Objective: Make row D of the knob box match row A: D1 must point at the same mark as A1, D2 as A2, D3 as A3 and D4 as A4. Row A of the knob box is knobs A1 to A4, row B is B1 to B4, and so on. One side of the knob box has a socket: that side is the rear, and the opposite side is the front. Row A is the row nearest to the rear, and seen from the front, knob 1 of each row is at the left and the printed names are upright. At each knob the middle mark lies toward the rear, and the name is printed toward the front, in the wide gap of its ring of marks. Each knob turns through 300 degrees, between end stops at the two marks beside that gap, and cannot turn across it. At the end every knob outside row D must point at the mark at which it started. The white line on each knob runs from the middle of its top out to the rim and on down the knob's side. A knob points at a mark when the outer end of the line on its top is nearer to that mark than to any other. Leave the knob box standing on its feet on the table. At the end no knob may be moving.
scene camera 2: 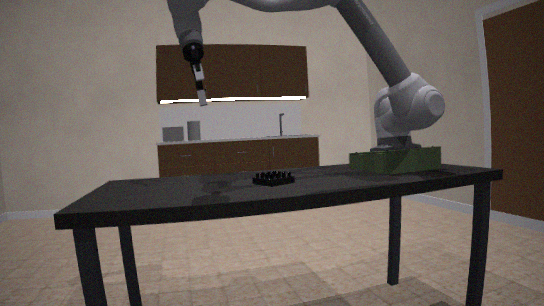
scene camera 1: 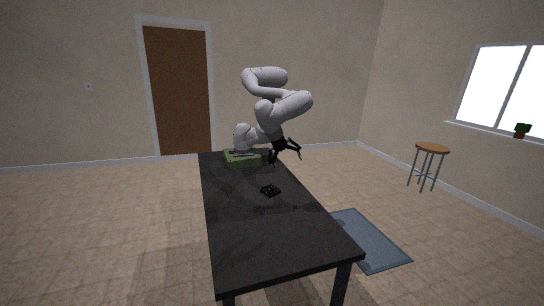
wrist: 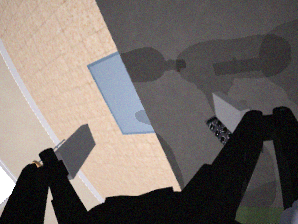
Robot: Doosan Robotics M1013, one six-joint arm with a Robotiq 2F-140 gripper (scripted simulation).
Labels:
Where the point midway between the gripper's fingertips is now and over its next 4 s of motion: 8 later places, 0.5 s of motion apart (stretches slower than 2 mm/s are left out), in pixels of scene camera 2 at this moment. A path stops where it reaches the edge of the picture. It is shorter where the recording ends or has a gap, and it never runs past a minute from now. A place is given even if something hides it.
My gripper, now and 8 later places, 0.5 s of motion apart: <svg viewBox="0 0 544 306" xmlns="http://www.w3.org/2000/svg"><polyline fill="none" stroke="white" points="202,93 220,114 250,138 277,154 282,156 286,156 291,156 293,155 291,155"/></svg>

